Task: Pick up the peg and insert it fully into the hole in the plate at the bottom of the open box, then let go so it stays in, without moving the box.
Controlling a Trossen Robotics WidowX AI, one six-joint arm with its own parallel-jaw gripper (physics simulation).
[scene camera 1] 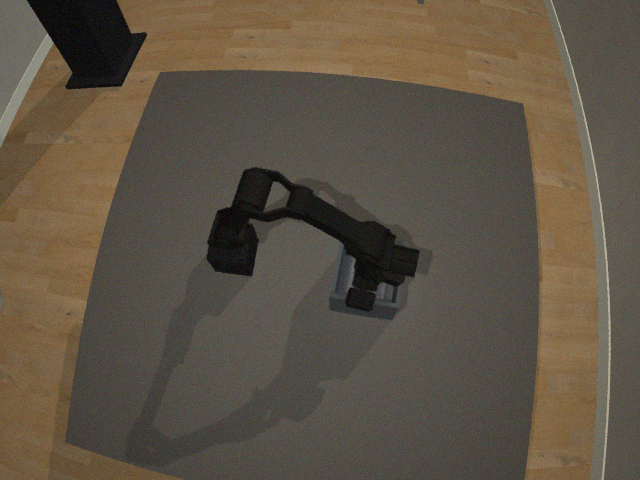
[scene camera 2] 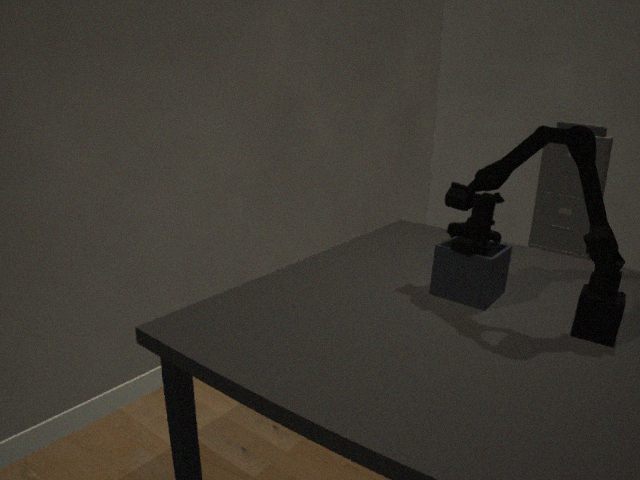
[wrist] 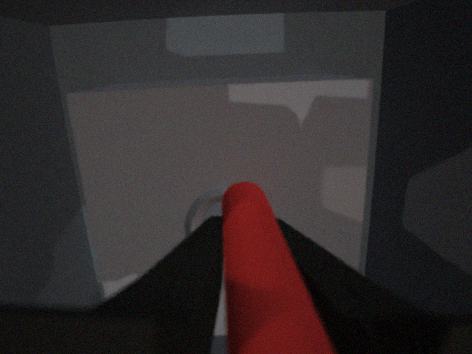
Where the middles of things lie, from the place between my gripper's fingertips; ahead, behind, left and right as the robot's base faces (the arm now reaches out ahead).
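Scene:
My gripper right at blue-grey box [scene camera 2: 477, 281]. Red peg [wrist: 265, 296], 1 cm ahead of my hand, 4 cm above. Pale plate [wrist: 155, 158], 3 cm below my hand.

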